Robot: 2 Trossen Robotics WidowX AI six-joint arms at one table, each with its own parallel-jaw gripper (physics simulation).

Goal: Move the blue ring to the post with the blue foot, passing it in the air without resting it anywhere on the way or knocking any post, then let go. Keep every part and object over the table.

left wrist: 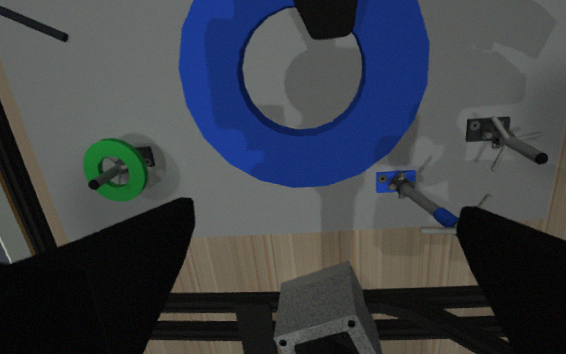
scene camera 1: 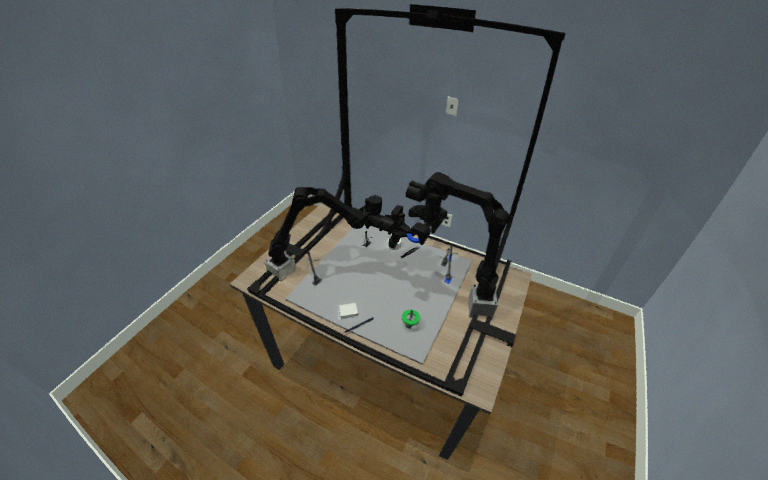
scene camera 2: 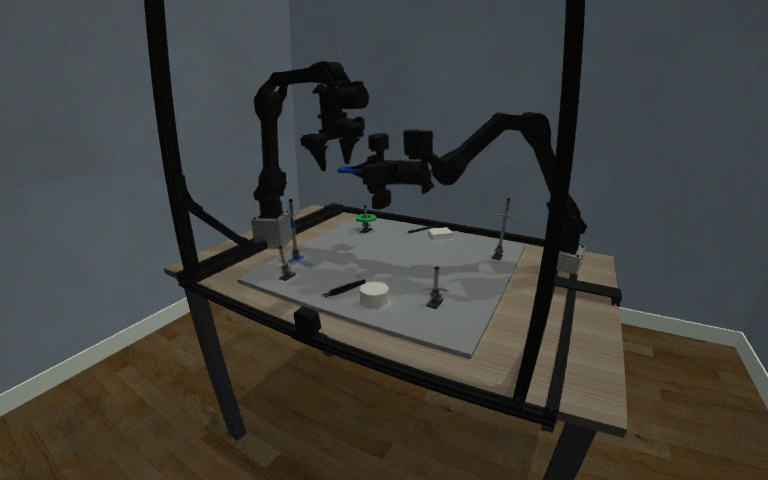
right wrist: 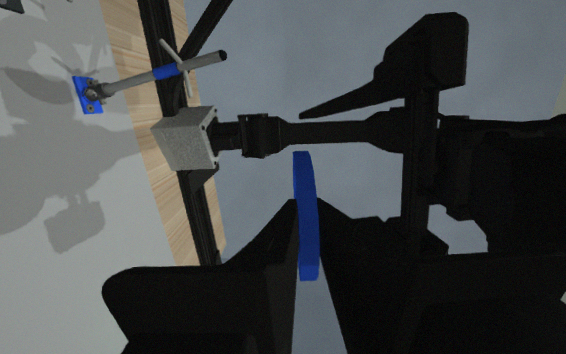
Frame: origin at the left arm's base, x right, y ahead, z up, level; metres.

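Seen in the pictures: left gripper, fingertip midpoint: [left wrist: 325, 215] [scene camera 1: 427, 238] [scene camera 2: 335, 167]; right gripper, fingertip midpoint: [left wrist: 330, 37] [scene camera 1: 414, 234] [scene camera 2: 351, 170] [right wrist: 304, 206]; left arm's base, origin of the base link: [scene camera 1: 484, 294] [scene camera 2: 271, 215] [right wrist: 214, 136]; right arm's base, origin of the base link: [scene camera 1: 279, 260] [scene camera 2: 566, 248].
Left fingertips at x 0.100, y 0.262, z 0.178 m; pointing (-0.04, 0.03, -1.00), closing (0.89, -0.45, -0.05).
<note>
Offsets run from my left fingertips to a thing's top centre. "spot": to the spot under its first point.
The blue ring @[dy +0.044, dx +0.011, dz +0.003 m] [scene camera 1: 412, 238] [scene camera 2: 343, 169] [left wrist: 215, 100] [right wrist: 307, 215] is held flat, high above the mat. My right gripper [scene camera 2: 357, 169] [right wrist: 304, 206] is shut on its rim. My left gripper [scene camera 2: 335, 166] [left wrist: 325, 215] is open and empty, fingers pointing down. In the left wrist view the ring lies beyond its fingertips, toward the top. In the right wrist view one left fingertip stands a little apart from the ring's far edge. The post with the blue foot @[spot: dy -0.117, dx +0.051, dz -0.187 m] [scene camera 1: 449, 266] [scene camera 2: 293, 237] [left wrist: 420, 197] [right wrist: 130, 82] stands upright, bearing a blue band and no ring.
A green ring @[dy +0.029, dx -0.227, dz -0.212 m] [scene camera 1: 403, 318] [left wrist: 138, 170] sits on a short post. Another post @[spot: dy -0.106, dx +0.157, dz -0.221 m] [scene camera 2: 284, 263] [left wrist: 522, 148] stands near the blue-footed one. More posts @[spot: dy +0.464, dx -0.061, dz -0.167 m] [scene camera 2: 502, 226] @[spot: dy +0.285, dx +0.223, dz -0.211 m] [scene camera 2: 436, 283] stand at the picture's right. A white cylinder @[dy +0.147, dx +0.234, dz -0.228 m] [scene camera 2: 373, 295], a white block @[dy +0.283, dx -0.206, dz -0.243 m] [scene camera 1: 348, 310] and a black tool @[dy +0.064, dx +0.192, dz -0.253 m] [scene camera 2: 343, 288] lie around.
</note>
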